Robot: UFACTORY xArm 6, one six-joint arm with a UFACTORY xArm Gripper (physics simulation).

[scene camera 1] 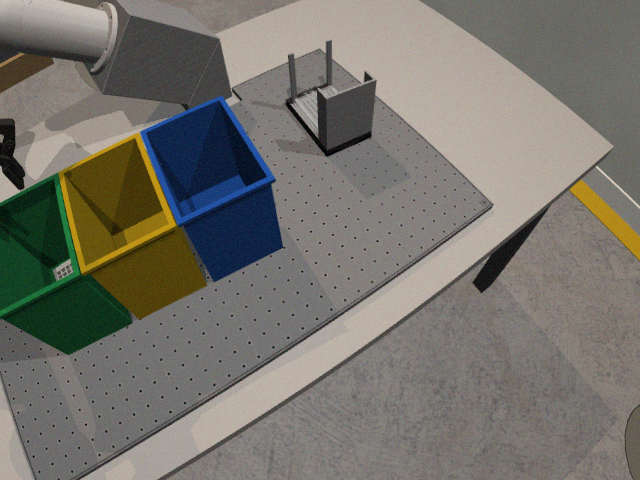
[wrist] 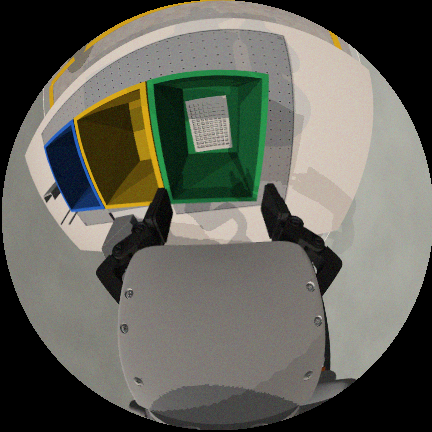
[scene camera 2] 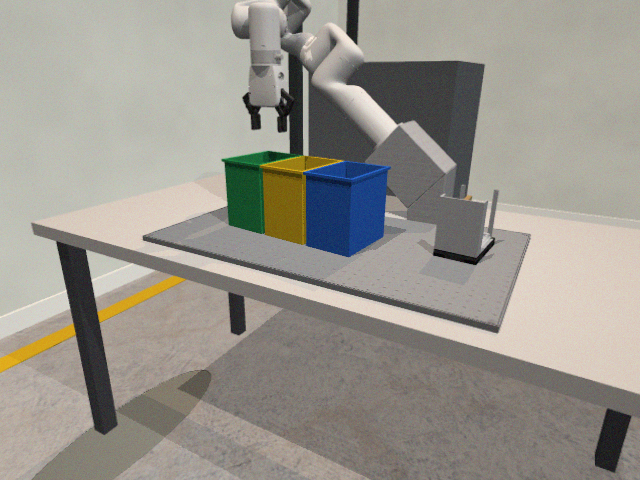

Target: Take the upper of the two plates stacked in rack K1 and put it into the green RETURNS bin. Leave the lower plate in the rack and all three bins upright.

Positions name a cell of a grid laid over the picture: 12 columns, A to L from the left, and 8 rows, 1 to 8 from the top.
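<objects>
A blue bin appears in scene camera 1 (E4), a green returns bin in scene camera 1 (B6), a yellow bin in scene camera 1 (C4). Wrist camera: the blue bin is visible in the wrist view (B3), the green returns bin in the wrist view (G4), the yellow bin in the wrist view (D3). The blue bin is visible in scene camera 2 (G4) as well, with the green returns bin in scene camera 2 (E3) and the yellow bin in scene camera 2 (F4).
</objects>
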